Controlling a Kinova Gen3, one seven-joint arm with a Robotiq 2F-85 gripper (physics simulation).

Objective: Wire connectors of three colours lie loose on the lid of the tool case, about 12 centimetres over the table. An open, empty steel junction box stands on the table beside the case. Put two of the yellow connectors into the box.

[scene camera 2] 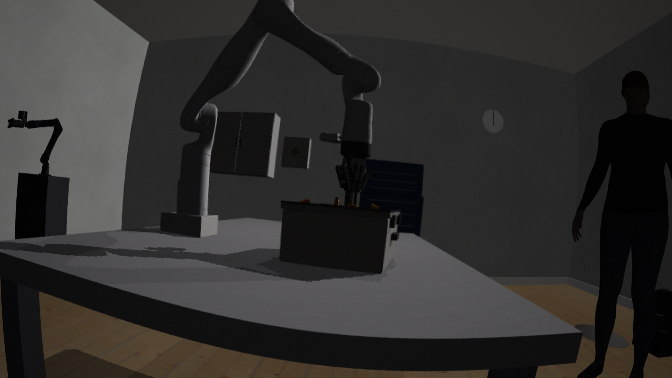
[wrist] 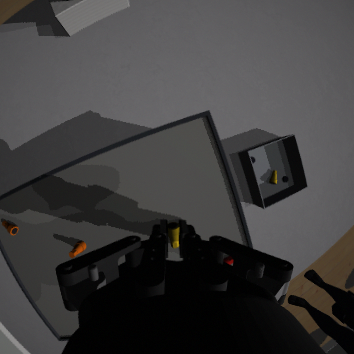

Labels:
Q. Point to a steel junction box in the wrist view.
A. At 282, 154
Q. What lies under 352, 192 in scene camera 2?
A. My gripper.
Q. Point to a tool case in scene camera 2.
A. At 360, 239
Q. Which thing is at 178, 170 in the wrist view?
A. A tool case.

